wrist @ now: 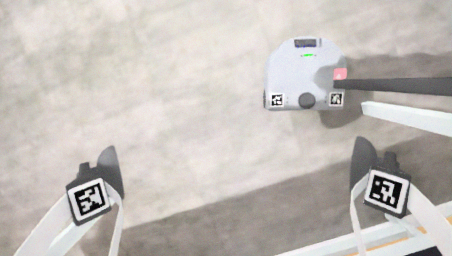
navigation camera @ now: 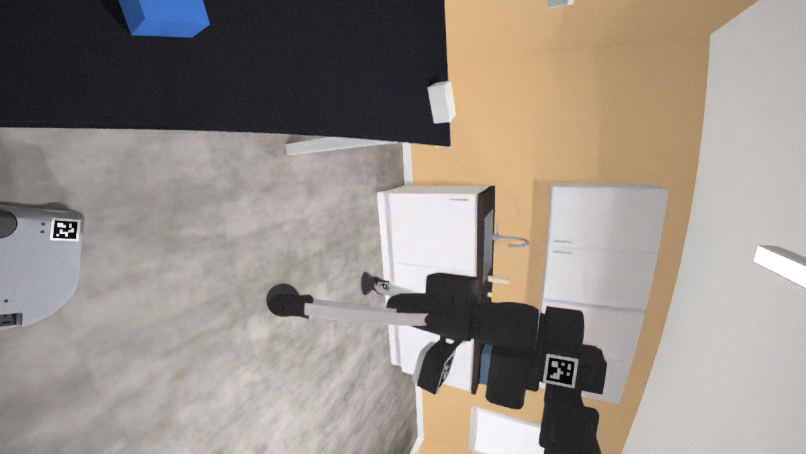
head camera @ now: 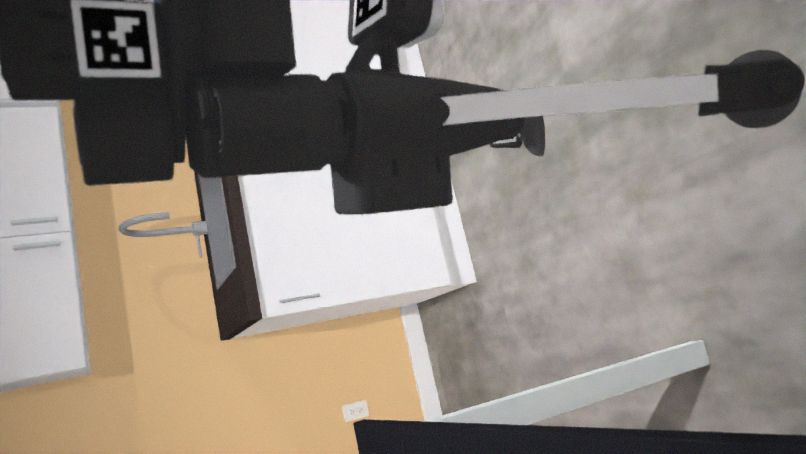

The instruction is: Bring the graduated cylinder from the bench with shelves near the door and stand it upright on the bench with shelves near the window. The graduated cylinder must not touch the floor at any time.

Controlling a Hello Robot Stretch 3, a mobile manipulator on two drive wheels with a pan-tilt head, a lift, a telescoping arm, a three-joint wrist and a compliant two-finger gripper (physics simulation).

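Frame: origin at the robot's base, x left, y up, z ahead, level; metres.
Seen in the pictures: gripper, fingertip midpoint: [wrist: 233,160] [navigation camera: 323,288] [head camera: 644,113]; robot's base, link origin: [wrist: 296,97].
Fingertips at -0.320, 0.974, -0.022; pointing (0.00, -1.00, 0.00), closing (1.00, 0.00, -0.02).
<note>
Offsets run from my fingertips to a thing's middle, as dx, dy, dz. "pt": to the spot under its first point. Level surfaces: height alone.
My gripper [head camera: 648,112] [navigation camera: 325,291] [wrist: 233,160] is open, its two fingers wide apart with floor showing between them. It hangs in front of a white sink cabinet in the head and navigation views. A black-topped bench {dy -0.059} [head camera: 592,442] [navigation camera: 282,73] is at the bottom of the head view and the top left of the navigation view, apart from the gripper. I cannot tell which of the two benches it is. The graduated cylinder cannot be made out in these views.
The sink cabinet {pt -1.643, -0.496, +0.256} [head camera: 360,242] [navigation camera: 434,225] has a tap [head camera: 163,230] [navigation camera: 510,239]. A blue box {pt +0.233, -0.020, +0.265} [navigation camera: 169,16] and a white box {-0.521, -0.031, +0.566} [navigation camera: 441,102] are on the black bench. A pale bench beam {pt -0.655, -0.593, +0.505} [head camera: 592,380] [navigation camera: 332,145] runs low. My base [navigation camera: 39,259] [wrist: 300,75] stands on the floor.
</note>
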